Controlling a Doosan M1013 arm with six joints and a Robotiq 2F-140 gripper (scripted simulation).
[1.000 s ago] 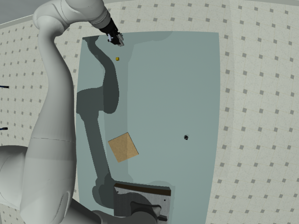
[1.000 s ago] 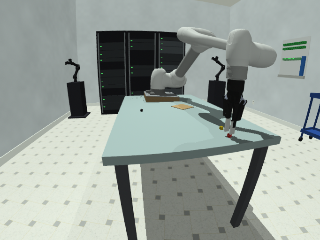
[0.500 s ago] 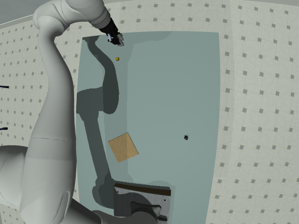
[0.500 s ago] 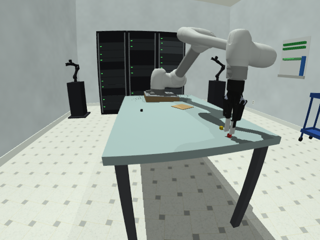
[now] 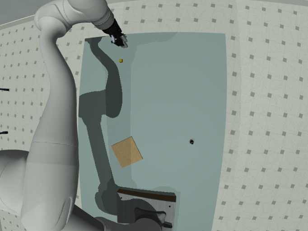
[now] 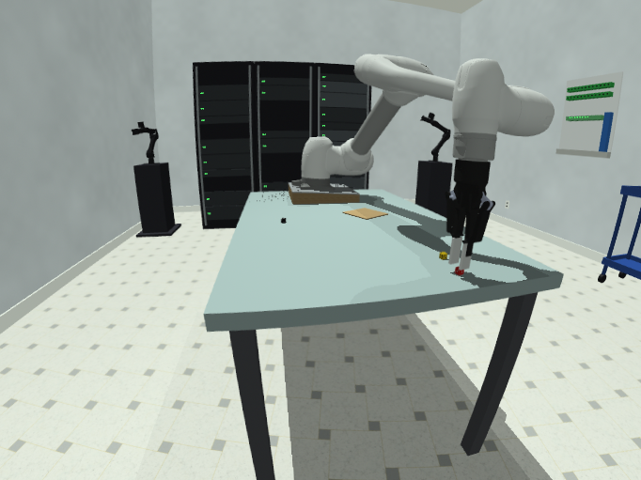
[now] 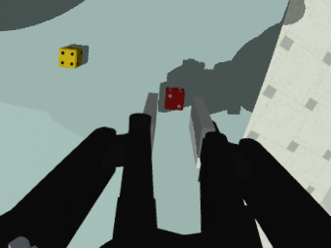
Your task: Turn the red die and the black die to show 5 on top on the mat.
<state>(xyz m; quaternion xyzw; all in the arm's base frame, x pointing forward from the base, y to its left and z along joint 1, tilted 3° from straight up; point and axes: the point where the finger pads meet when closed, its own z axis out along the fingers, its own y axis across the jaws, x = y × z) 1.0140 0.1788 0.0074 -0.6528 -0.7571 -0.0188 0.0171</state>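
Right now the red die is 10 mm to the left of my hand and 50 mm below it. Round my hand: black die: 530 mm behind, 380 mm to the right, 50 mm below; tan mat: 610 mm behind, 30 mm to the right, 50 mm below; yellow die: 100 mm behind, 20 mm to the left, 50 mm below.
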